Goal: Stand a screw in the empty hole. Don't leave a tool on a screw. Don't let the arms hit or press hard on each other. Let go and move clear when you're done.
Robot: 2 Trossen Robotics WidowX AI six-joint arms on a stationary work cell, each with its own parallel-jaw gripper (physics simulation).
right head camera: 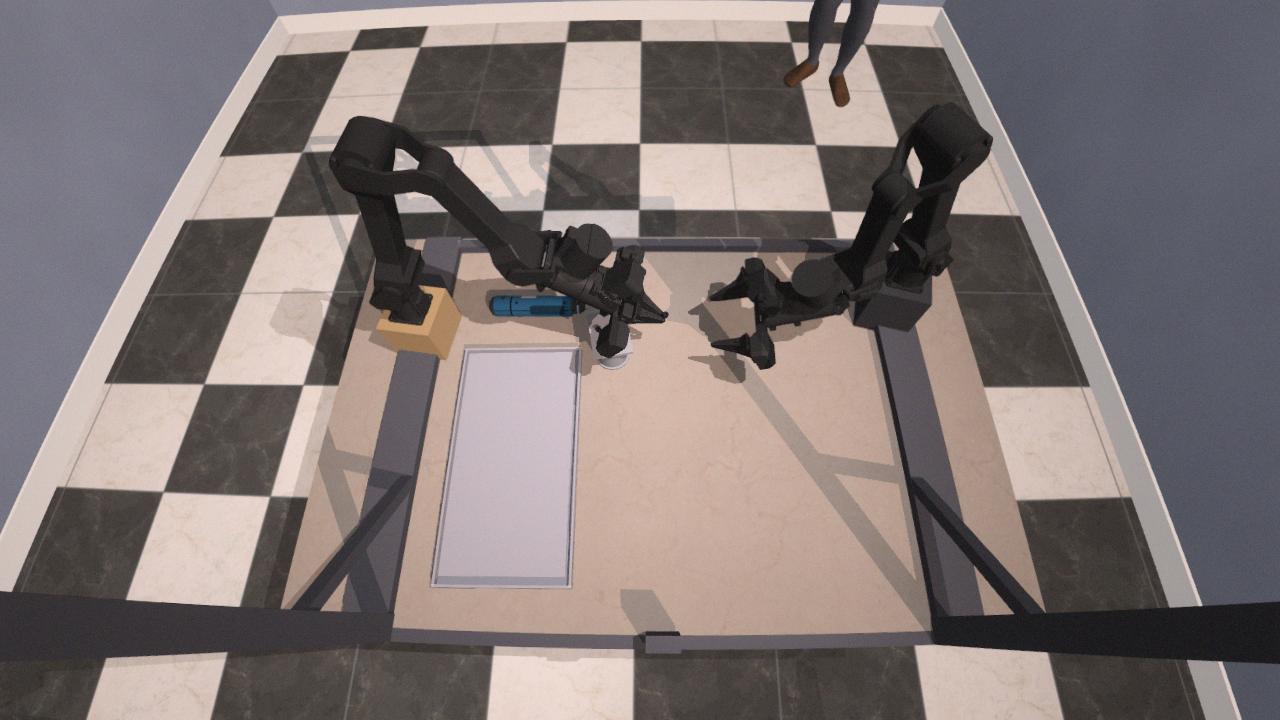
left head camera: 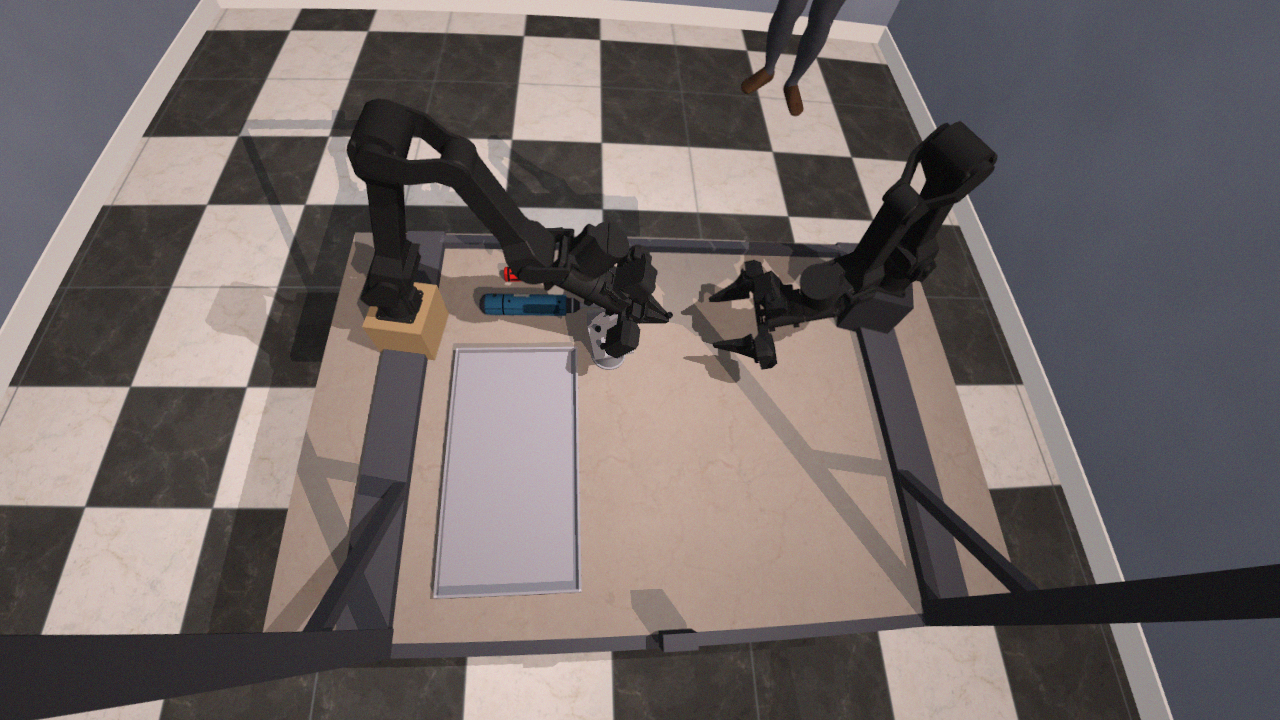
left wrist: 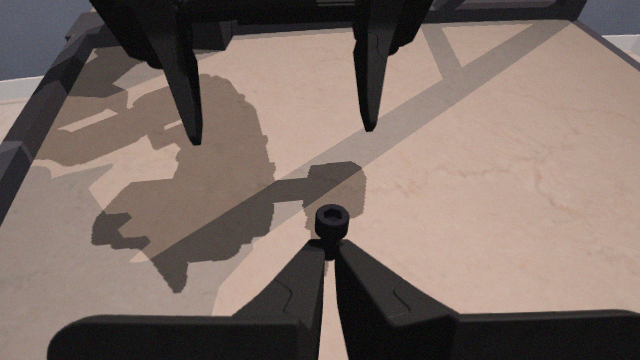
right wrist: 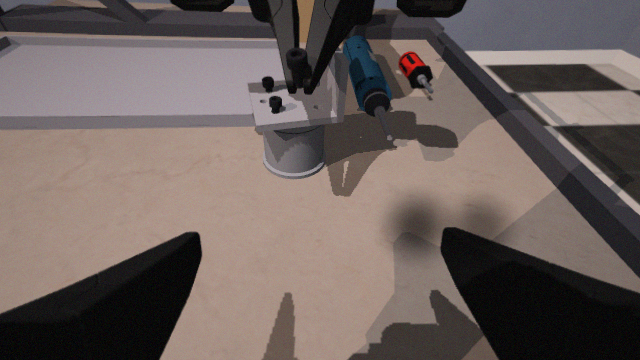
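Where they show: left gripper, fingertip midpoint: [right head camera: 664, 319] [left head camera: 667, 319] [left wrist: 328, 252] [right wrist: 299, 90]; right gripper, fingertip midpoint: [right head camera: 710, 321] [left head camera: 711, 322] [left wrist: 285, 135] [right wrist: 323, 241]; left arm's base, origin of the base link: [right head camera: 411, 308] [left head camera: 400, 305]; right arm's base, origin of the base link: [right head camera: 904, 275] [left head camera: 888, 280].
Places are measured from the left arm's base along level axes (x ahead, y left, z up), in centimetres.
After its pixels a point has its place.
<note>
My left gripper [left head camera: 667, 316] @(x 45.5, y 2.4, z 2.7 cm) [right head camera: 664, 315] @(x 45.5, y 2.4, z 2.7 cm) [left wrist: 328, 252] @(x 45.5, y 2.4, z 2.7 cm) [right wrist: 299, 90] @(x 45.5, y 2.4, z 2.7 cm) is shut on a black socket-head screw [left wrist: 332, 222] @(x 45.4, y 2.4, z 4.7 cm) [right wrist: 297, 58] @(x 46.1, y 2.5, z 4.5 cm); the head sticks out beyond the fingertips. My right gripper [left head camera: 714, 321] @(x 53.3, y 4.3, z 0.8 cm) [right head camera: 712, 320] @(x 53.3, y 4.3, z 0.8 cm) [left wrist: 285, 135] @(x 53.3, y 4.3, z 0.8 cm) [right wrist: 323, 241] @(x 53.3, y 4.3, z 0.8 cm) is open and empty, facing the left fingertips across a gap. A light metal plate [right wrist: 295, 119] @(x 39.5, y 1.4, z -3.0 cm) sits on a grey round base [right wrist: 294, 152] @(x 39.1, y 1.1, z -6.6 cm), behind the left fingers in the right wrist view. Two black screws [right wrist: 268, 82] @(x 35.7, y -1.4, z -2.0 cm) [right wrist: 275, 103] @(x 38.9, y -0.2, z -2.0 cm) stand in it. Small holes show at its left and right; the left fingers hide part of it.
A blue power screwdriver [left head camera: 523, 305] @(x 19.4, y 6.8, z -5.9 cm) [right head camera: 534, 306] @(x 20.2, y 6.9, z -5.9 cm) [right wrist: 367, 70] @(x 23.7, y 8.0, z -5.6 cm) lies beside the plate, its bit toward the plate's side. A red screwdriver [left head camera: 512, 274] @(x 15.6, y 14.1, z -7.1 cm) [right wrist: 414, 65] @(x 18.2, y 14.8, z -7.0 cm) lies near the back rail. A shallow white tray [left head camera: 507, 465] @(x 22.1, y -22.5, z -9.2 cm) [right head camera: 505, 465] @(x 21.8, y -23.2, z -9.2 cm) [right wrist: 150, 75] @(x 21.8, y -20.6, z -9.2 cm) lies in front of the left arm's base.
</note>
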